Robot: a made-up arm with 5 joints.
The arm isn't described. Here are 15 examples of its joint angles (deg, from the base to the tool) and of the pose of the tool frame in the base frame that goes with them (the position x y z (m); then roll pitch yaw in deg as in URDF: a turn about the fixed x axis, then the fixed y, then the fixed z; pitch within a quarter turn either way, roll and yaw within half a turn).
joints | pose
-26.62 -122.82 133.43 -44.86 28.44 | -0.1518 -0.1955 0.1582 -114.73 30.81 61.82
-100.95 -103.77 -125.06 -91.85 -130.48 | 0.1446 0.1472 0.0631 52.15 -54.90 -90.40
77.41 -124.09 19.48 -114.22 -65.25 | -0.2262 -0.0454 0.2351 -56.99 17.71 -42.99
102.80 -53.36 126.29 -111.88 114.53 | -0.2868 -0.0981 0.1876 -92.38 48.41 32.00
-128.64 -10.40 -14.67 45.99 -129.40 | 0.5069 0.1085 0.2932 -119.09 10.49 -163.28
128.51 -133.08 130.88 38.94 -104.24 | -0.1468 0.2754 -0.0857 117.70 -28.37 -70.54
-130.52 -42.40 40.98 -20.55 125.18 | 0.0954 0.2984 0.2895 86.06 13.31 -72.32
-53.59 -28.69 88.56 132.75 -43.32 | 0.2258 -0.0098 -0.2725 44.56 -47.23 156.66
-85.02 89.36 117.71 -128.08 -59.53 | -0.2509 -0.0321 0.2335 70.89 44.18 36.31
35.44 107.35 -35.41 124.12 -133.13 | 0.4265 -0.0147 0.5114 -154.87 28.66 158.35
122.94 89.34 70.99 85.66 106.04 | -0.2253 0.1574 -0.2797 93.65 -70.52 -43.28
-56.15 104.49 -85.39 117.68 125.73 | -0.1227 0.0620 0.7522 45.58 61.97 28.07
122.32 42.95 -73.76 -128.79 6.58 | 0.1503 0.1807 0.1445 -58.48 -48.45 -119.82
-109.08 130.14 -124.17 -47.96 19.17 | 0.1461 -0.1118 0.0790 154.56 -37.91 88.86
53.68 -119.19 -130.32 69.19 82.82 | 0.1775 0.3429 0.4842 -119.90 45.46 -127.56
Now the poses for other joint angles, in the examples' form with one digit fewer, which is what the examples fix.
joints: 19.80 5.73 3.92 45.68 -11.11
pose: -0.375 0.384 0.221 -13.9 -2.8 -31.5
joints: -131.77 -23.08 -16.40 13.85 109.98
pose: 0.297 0.301 0.356 125.9 3.9 -122.0
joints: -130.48 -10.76 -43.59 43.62 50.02
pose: 0.362 0.137 0.560 84.6 28.4 -154.3
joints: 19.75 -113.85 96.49 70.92 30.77
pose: -0.023 -0.132 -0.341 -78.4 -69.9 151.7
